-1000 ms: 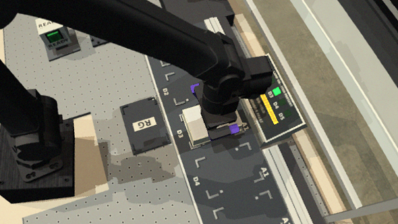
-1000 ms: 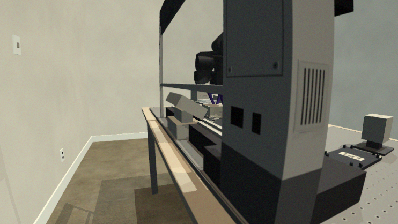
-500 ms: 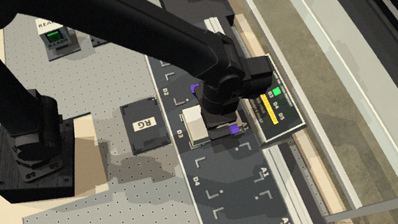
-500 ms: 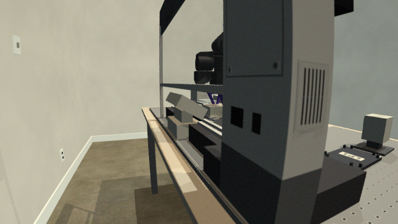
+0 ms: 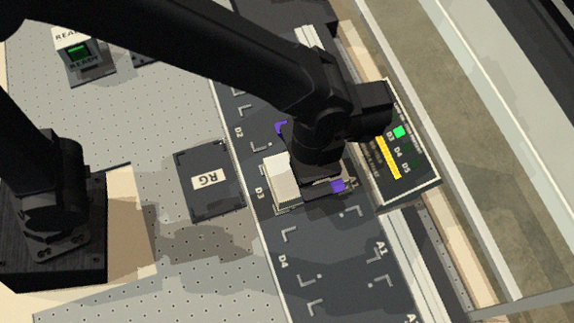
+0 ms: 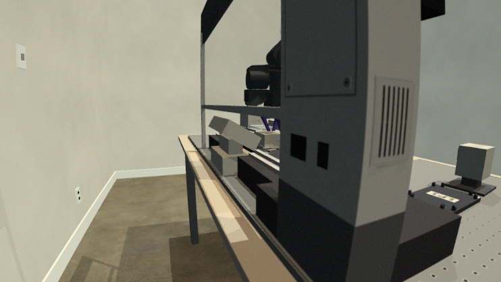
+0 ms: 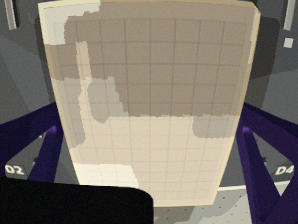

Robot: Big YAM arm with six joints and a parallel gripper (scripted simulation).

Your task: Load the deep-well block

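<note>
Right now my hand is 10 mm above the deep-well block. Round my hand: regrip nest RG (140 mm behind, 110 mm to the left, 80 mm below); shelf label (340 mm behind, 250 mm to the right, 90 mm below); LP1 pad (460 mm to the left, 80 mm below, 80 mm behind).
</note>
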